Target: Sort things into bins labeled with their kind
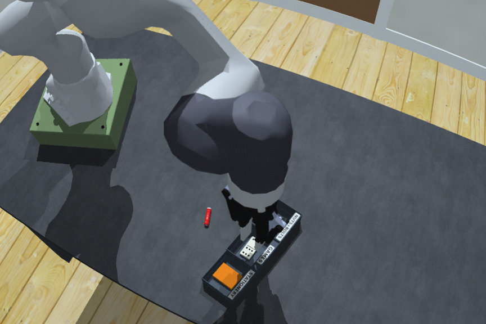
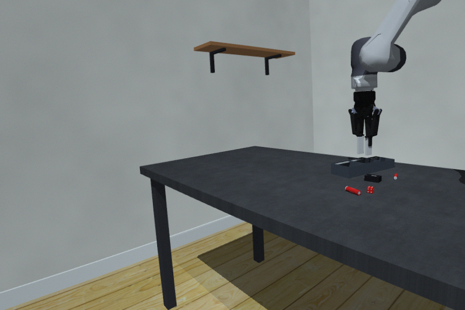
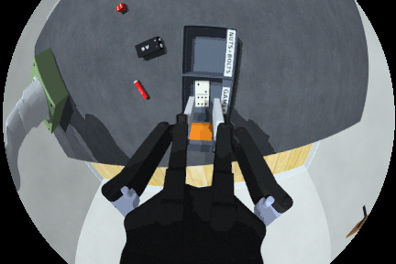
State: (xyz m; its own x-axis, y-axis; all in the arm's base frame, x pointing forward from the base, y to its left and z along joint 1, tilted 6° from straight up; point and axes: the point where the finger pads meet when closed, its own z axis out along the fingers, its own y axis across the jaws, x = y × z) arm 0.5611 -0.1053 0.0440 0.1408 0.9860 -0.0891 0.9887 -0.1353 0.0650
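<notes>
Now: the red die 220 mm to the left of my hand, 150 mm behind it and 90 mm below it. The rest, counted from my hand: bin tray 80 mm below; orange block 80 mm to the right, 80 mm below, 10 mm behind; white domino 80 mm below.
</notes>
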